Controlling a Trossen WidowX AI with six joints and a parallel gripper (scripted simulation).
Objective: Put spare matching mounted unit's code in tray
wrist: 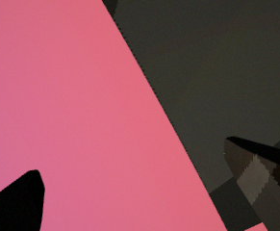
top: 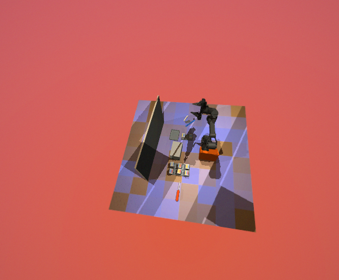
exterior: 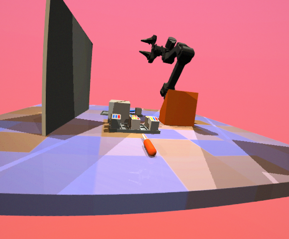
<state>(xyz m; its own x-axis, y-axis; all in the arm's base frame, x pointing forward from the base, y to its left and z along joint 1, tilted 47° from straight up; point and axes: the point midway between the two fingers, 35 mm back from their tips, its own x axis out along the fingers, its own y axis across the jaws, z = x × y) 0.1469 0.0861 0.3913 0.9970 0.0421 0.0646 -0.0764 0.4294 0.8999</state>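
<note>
Now: the spare 46 cm to the left of my gripper tip, 41 cm below it and 6 cm ahead of it. From my gripper tip the other things lie so: grey mounted unit 40 cm below, 26 cm to the left, 11 cm ahead; then flat grey tray 45 cm below, 16 cm ahead, 5 cm to the left; then tall grey panel 34 cm ahead, 23 cm to the left, 22 cm below.
</note>
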